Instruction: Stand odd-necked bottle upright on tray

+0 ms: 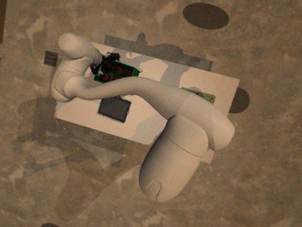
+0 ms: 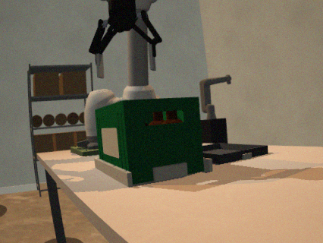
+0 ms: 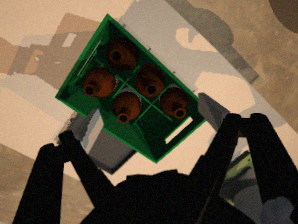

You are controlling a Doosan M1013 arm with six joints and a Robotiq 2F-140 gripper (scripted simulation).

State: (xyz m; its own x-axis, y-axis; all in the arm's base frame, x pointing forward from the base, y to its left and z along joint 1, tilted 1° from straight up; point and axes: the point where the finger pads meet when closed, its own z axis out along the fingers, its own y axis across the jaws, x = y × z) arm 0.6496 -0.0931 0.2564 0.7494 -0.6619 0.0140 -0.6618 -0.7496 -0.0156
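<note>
Now: hand 180 mm above the brown bottle and 10 mm to the left of it. The rest, counted from my hand: green crate: 180 mm below, 30 mm to the left; dark tray: 300 mm to the left, 250 mm below, 20 mm behind.
</note>
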